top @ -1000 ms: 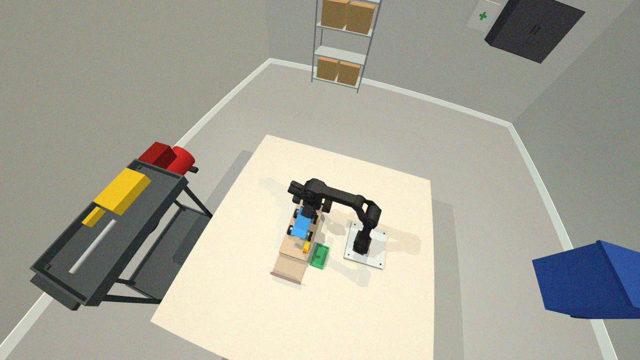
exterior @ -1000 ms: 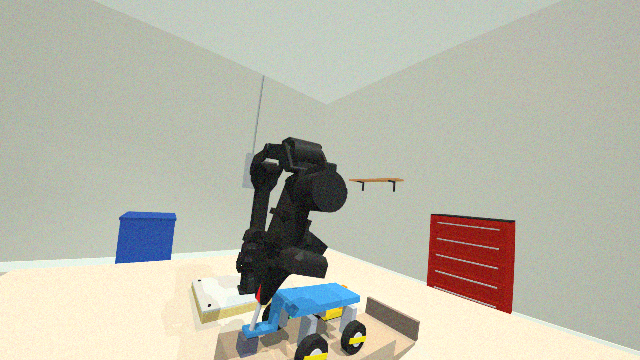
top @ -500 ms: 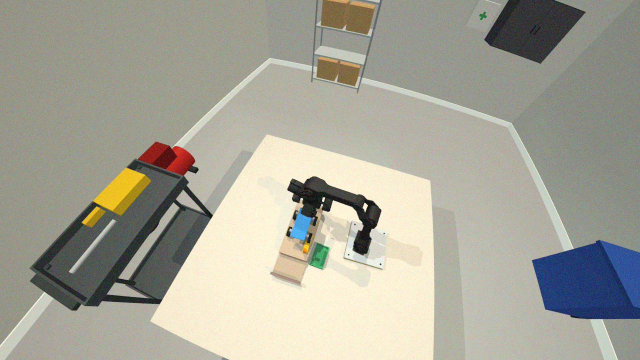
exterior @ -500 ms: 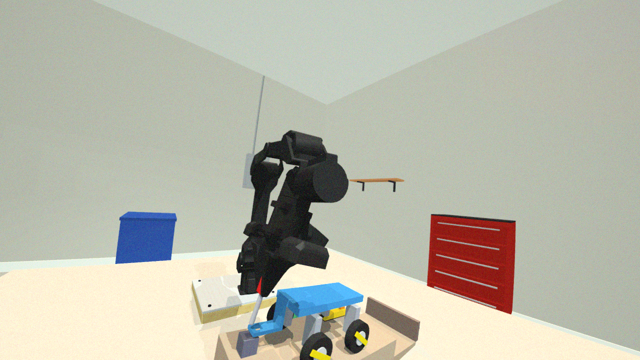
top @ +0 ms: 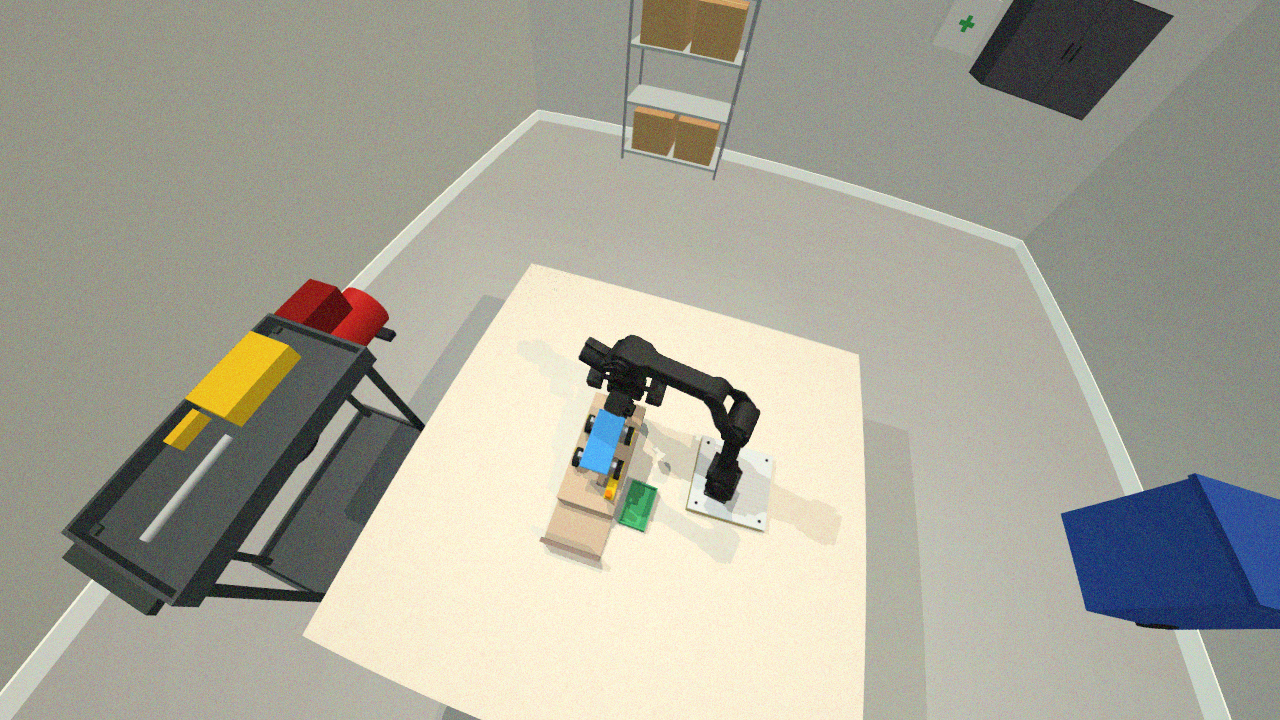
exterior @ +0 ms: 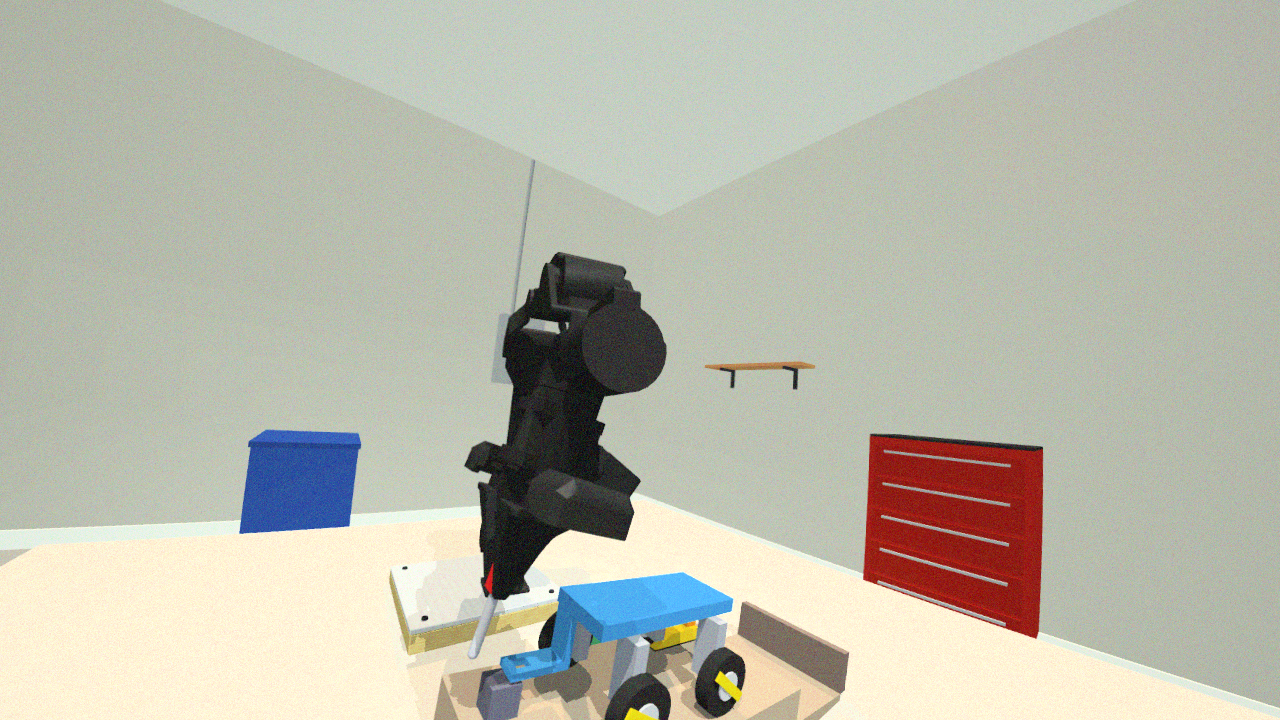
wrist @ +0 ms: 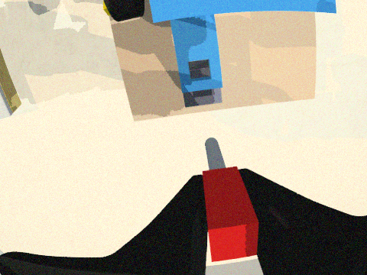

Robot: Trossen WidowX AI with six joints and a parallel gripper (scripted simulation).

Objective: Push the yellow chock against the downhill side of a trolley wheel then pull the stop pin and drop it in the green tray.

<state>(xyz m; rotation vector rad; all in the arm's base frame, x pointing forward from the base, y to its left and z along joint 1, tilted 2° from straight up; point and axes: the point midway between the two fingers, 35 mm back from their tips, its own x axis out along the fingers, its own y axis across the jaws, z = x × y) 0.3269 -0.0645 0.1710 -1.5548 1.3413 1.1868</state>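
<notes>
The green tray lies 210 mm to the left of my gripper tip, 180 mm below it and 150 mm behind it. Round my gripper tip: red-headed stop pin: right at my gripper tip; wooden ramp: 130 mm to the left, 130 mm below; blue-topped trolley: 130 mm to the left, 70 mm below.
</notes>
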